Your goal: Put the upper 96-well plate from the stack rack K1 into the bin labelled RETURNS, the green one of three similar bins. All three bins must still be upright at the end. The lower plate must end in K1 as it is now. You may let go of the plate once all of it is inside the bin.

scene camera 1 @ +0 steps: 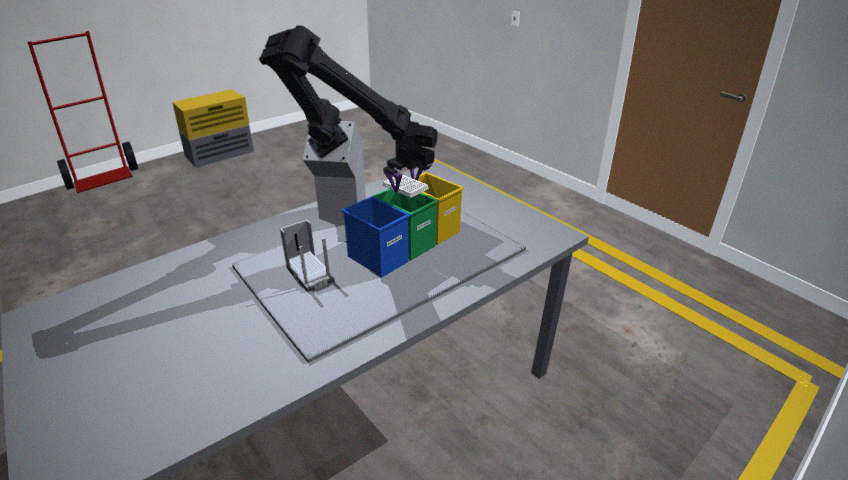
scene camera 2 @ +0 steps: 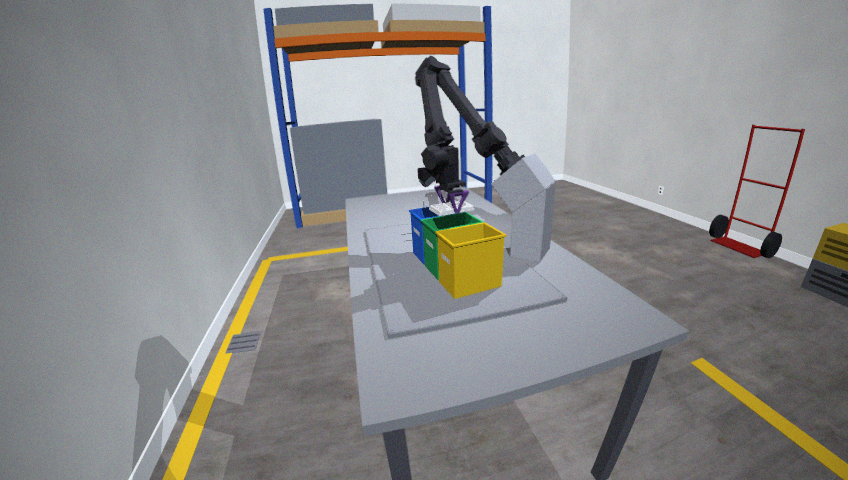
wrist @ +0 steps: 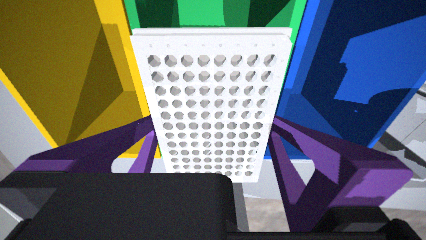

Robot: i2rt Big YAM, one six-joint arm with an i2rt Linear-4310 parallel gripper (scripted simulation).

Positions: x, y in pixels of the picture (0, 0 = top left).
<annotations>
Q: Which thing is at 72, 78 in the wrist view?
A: A yellow bin.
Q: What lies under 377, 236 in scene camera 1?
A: A blue bin.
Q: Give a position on a yellow bin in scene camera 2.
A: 470, 258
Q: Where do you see a 96-well plate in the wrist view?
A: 209, 117
</annotations>
